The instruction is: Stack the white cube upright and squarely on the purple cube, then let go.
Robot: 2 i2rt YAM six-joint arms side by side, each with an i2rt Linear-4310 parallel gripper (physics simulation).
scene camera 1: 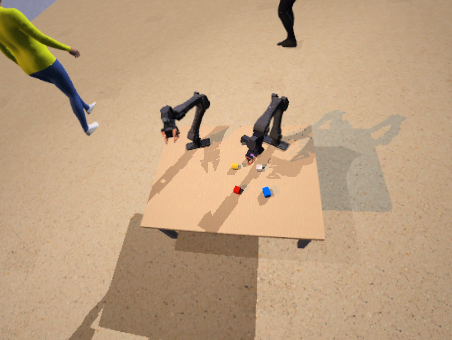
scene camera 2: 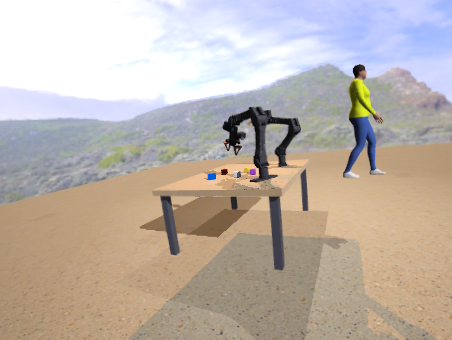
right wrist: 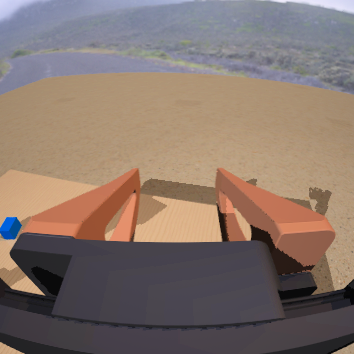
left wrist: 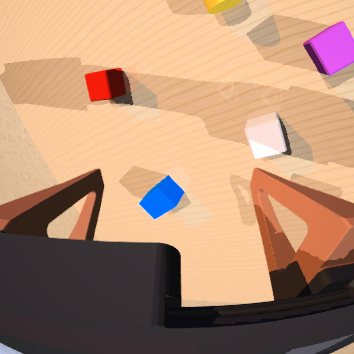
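Note:
The white cube [scene camera 1: 260, 168] [scene camera 2: 237, 174] [left wrist: 267, 135] sits on the table, apart from the purple cube [scene camera 2: 253, 172] [left wrist: 332, 48], which also rests on the table. In scene camera 1 the purple cube is mostly hidden behind the left gripper. My left gripper [scene camera 1: 250, 160] [scene camera 2: 232, 147] [left wrist: 176, 176] is wide open and empty, high above the table; in its wrist view the white cube lies beyond the right-hand fingertip and the purple cube at the upper right. My right gripper [scene camera 1: 171, 140] [right wrist: 177, 176] is partly open and empty, over the table's left side in scene camera 1, away from both cubes.
A yellow cylinder [scene camera 1: 235, 166] [left wrist: 223, 4], a red cube [scene camera 1: 237, 190] [scene camera 2: 224, 171] [left wrist: 105, 84] and a blue block [scene camera 1: 267, 192] [scene camera 2: 211, 176] [left wrist: 162, 197] [right wrist: 10, 228] stand on the wooden table [scene camera 1: 185, 210] [scene camera 2: 180, 192]. A person [scene camera 1: 30, 45] [scene camera 2: 360, 100] stands away from the table.

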